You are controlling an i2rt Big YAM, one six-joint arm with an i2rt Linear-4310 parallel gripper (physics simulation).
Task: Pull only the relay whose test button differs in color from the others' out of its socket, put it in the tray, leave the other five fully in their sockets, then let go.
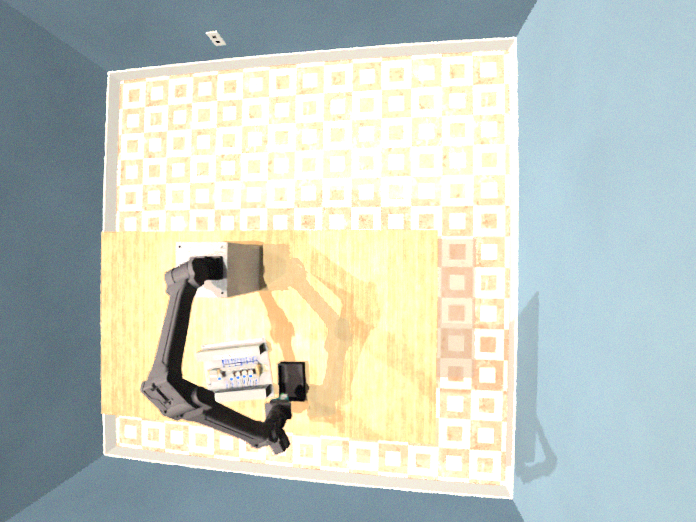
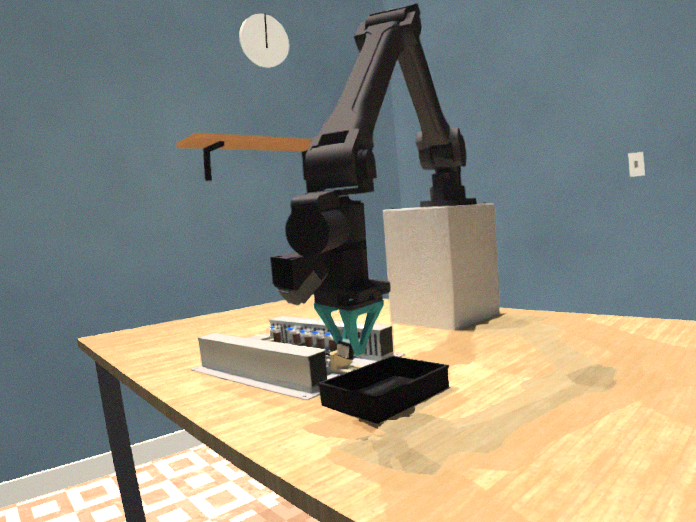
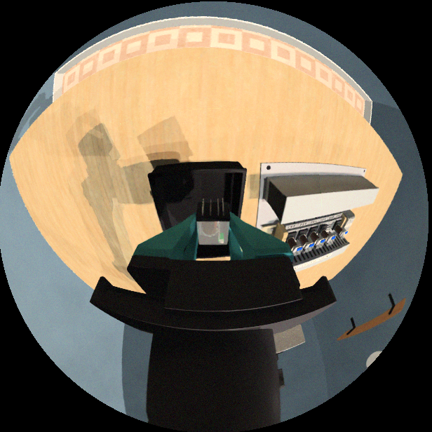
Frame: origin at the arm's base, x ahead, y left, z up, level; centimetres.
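Where they show: gripper, fingertip midpoint: [image 1: 284,398] [image 2: 351,352]; arm's base, link origin: [image 1: 207,268] [image 2: 448,205].
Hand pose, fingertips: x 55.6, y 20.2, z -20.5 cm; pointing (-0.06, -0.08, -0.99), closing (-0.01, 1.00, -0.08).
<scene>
Each offset is from my fingertips to the top centre of the thing. "*": to the spot under its first point.
My gripper [image 1: 283,398] [image 2: 349,350] [image 3: 212,217], with teal fingers, is shut on a clear relay {dz +1.7, dx -0.2, dy +0.0 cm} [image 2: 344,351] [image 3: 212,233] with a green test button. The relay is upright, its black base and pins pointing away from the palm. It hangs above the black tray {dz -4.4, dx -5.0, dy +1.4 cm} [image 1: 304,373] [image 2: 351,403] [image 3: 200,166], near the tray's edge on the panel side; the exact overlap is hard to tell. The other relays {* dz -1.1, dx -8.8, dy -18.4 cm} [image 1: 243,375] [image 2: 309,338] [image 3: 314,237] show blue buttons and stand in the socket row. How fully they are seated is too small to tell.
The panel's white baseplate [image 3: 265,172] lies close beside the tray. A tall grey wiring duct {dz -1.6, dx +0.9, dy -23.7 cm} [image 2: 261,356] [image 3: 325,195] runs along the relay row, and a cream end block {dz -3.8, dx -9.8, dy -13.4 cm} [image 2: 340,360] [image 3: 281,232] stands at its tray end. The arm's pedestal [image 1: 244,268] [image 2: 418,266] stands farther back.
</scene>
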